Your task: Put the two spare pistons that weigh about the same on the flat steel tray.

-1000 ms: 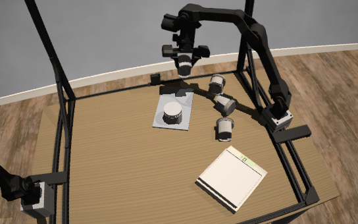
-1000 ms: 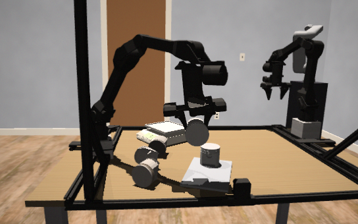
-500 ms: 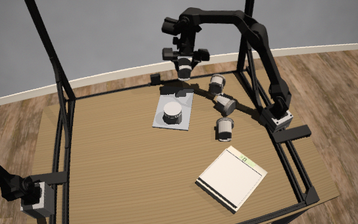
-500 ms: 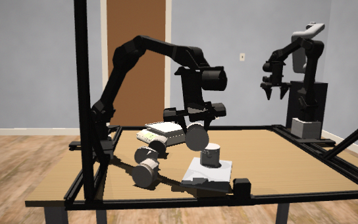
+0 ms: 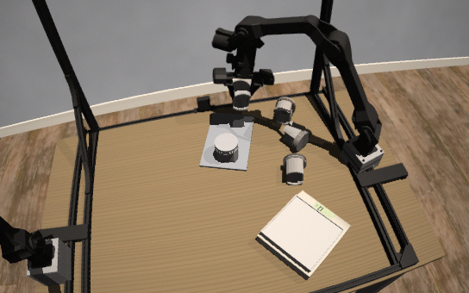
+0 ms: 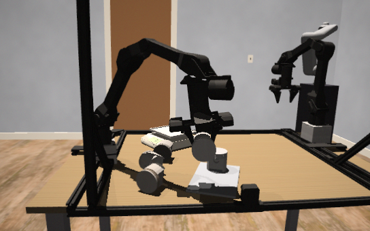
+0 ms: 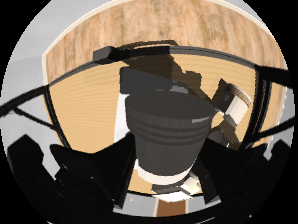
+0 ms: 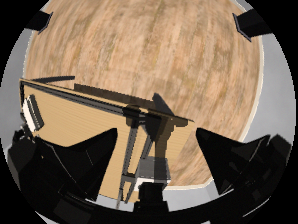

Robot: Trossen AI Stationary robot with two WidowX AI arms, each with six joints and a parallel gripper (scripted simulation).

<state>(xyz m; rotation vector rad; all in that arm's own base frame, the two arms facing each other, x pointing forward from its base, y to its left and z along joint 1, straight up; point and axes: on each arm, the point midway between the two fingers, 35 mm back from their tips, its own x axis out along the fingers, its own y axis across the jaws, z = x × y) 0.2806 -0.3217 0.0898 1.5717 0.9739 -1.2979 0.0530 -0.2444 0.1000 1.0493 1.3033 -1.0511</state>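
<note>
My left hand is 50 mm short of the flat steel tray, 70 mm to the left of it and 160 mm above it.
</note>
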